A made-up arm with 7 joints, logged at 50 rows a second.
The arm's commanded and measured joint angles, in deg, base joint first. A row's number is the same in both.
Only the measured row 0 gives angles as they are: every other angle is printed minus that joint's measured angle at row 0.
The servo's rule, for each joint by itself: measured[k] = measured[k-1] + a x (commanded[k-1-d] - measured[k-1]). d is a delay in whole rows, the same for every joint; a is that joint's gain. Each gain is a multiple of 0.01, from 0.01 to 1. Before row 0 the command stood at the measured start. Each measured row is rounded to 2 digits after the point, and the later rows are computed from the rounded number. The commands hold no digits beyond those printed.
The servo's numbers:
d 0
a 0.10 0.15 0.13 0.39 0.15 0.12 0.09
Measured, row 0:
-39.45 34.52 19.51 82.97 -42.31 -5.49 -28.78
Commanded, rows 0 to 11:
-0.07 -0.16 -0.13 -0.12 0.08 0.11 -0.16
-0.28 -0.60 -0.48 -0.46 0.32 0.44 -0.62
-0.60 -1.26 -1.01 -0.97 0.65 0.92 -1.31
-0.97 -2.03 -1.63 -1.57 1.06 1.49 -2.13
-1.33 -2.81 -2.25 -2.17 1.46 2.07 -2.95
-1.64 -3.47 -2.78 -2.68 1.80 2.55 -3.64
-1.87 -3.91 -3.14 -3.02 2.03 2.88 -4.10
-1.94 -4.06 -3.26 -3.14 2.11 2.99 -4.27
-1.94 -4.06 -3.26 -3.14 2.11 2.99 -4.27
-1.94 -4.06 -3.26 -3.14 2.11 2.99 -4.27
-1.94 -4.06 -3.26 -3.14 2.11 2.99 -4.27
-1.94 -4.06 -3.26 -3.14 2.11 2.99 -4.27
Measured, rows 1 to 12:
-0.01 -0.02 -0.02 -0.05 0.01 0.01 -0.01
-0.04 -0.11 -0.08 -0.21 0.06 0.06 -0.06
-0.10 -0.28 -0.20 -0.51 0.15 0.16 -0.17
-0.19 -0.54 -0.39 -0.92 0.29 0.32 -0.35
-0.30 -0.88 -0.63 -1.41 0.47 0.53 -0.58
-0.43 -1.27 -0.91 -1.91 0.67 0.77 -0.86
-0.57 -1.67 -1.20 -2.34 0.87 1.02 -1.15
-0.71 -2.03 -1.47 -2.65 1.06 1.26 -1.43
-0.83 -2.33 -1.70 -2.84 1.22 1.47 -1.69
-0.94 -2.59 -1.90 -2.96 1.35 1.65 -1.92
-1.04 -2.81 -2.08 -3.03 1.46 1.81 -2.13
-1.13 -3.00 -2.23 -3.07 1.56 1.95 -2.32

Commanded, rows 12 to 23:
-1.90 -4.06 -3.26 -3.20 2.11 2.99 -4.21
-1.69 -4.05 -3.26 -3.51 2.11 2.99 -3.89
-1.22 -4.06 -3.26 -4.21 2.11 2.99 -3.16
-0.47 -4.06 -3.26 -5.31 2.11 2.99 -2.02
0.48 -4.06 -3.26 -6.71 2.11 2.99 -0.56
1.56 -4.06 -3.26 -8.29 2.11 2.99 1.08
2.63 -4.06 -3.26 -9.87 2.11 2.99 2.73
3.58 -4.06 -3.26 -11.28 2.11 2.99 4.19
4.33 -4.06 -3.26 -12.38 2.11 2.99 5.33
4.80 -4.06 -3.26 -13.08 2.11 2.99 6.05
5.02 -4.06 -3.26 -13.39 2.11 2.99 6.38
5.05 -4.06 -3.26 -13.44 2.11 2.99 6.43
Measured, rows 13 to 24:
-1.21 -3.16 -2.36 -3.12 1.64 2.07 -2.49
-1.26 -3.29 -2.48 -3.27 1.71 2.18 -2.62
-1.26 -3.41 -2.58 -3.64 1.77 2.28 -2.67
-1.18 -3.51 -2.67 -4.29 1.82 2.37 -2.61
-1.01 -3.59 -2.75 -5.23 1.86 2.44 -2.43
-0.75 -3.66 -2.82 -6.42 1.90 2.51 -2.11
-0.41 -3.72 -2.88 -7.77 1.93 2.57 -1.67
-0.01 -3.77 -2.93 -9.14 1.96 2.62 -1.14
0.42 -3.81 -2.97 -10.40 1.98 2.66 -0.56
0.86 -3.85 -3.01 -11.45 2.00 2.70 0.03
1.28 -3.88 -3.04 -12.21 2.02 2.73 0.60
1.66 -3.91 -3.07 -12.69 2.03 2.76 1.12

